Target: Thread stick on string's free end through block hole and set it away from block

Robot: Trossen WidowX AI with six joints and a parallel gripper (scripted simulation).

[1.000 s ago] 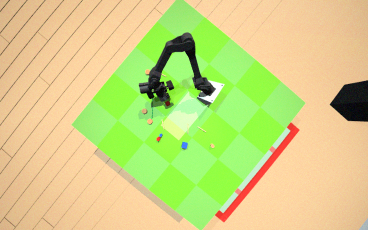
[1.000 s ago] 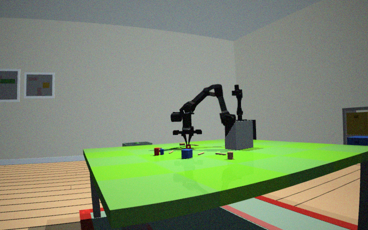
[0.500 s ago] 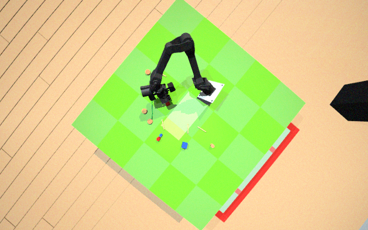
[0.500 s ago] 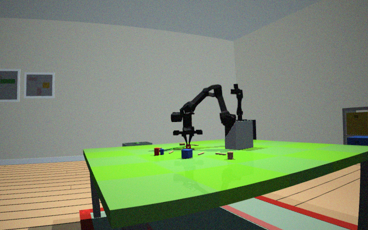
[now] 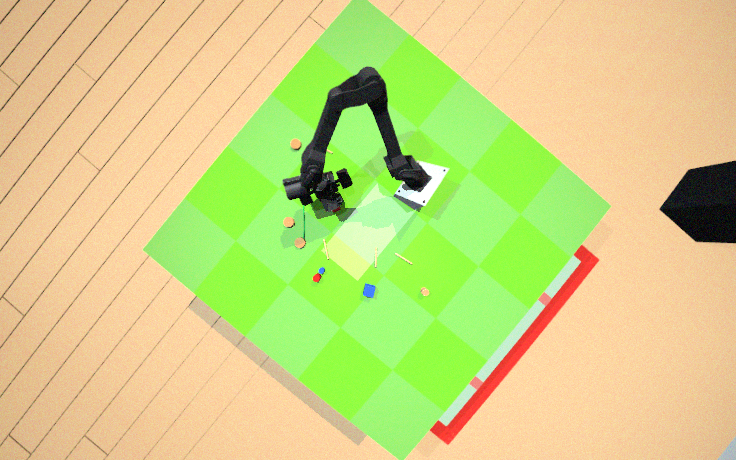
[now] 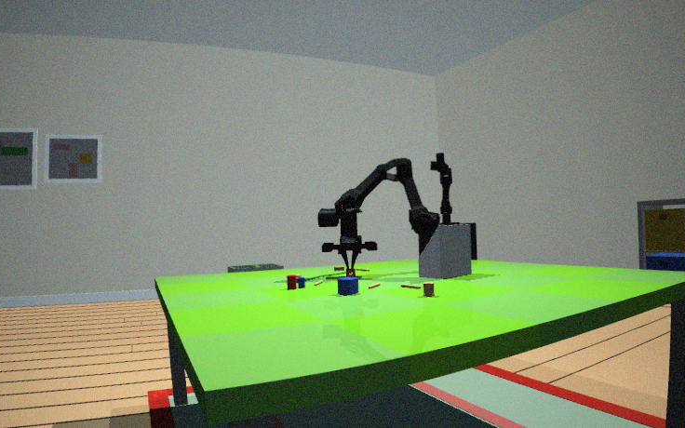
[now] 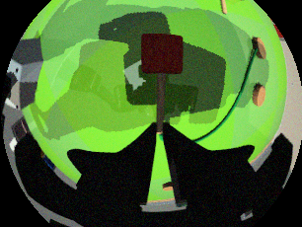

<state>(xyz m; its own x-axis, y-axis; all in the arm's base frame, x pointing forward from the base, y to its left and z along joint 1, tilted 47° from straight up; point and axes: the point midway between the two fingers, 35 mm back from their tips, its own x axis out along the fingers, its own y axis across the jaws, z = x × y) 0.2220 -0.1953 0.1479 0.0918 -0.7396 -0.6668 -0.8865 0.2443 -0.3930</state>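
Right now my gripper tip is 3 cm short of the red block and 6 cm to the right of it. The rest, counted from my gripper tip: red cylinder 28 cm ahead, 17 cm to the left, 1 cm above; thin wooden stick 1 cm ahead, 1 cm to the left; round wooden button 22 cm ahead, 4 cm to the left, 1 cm below.
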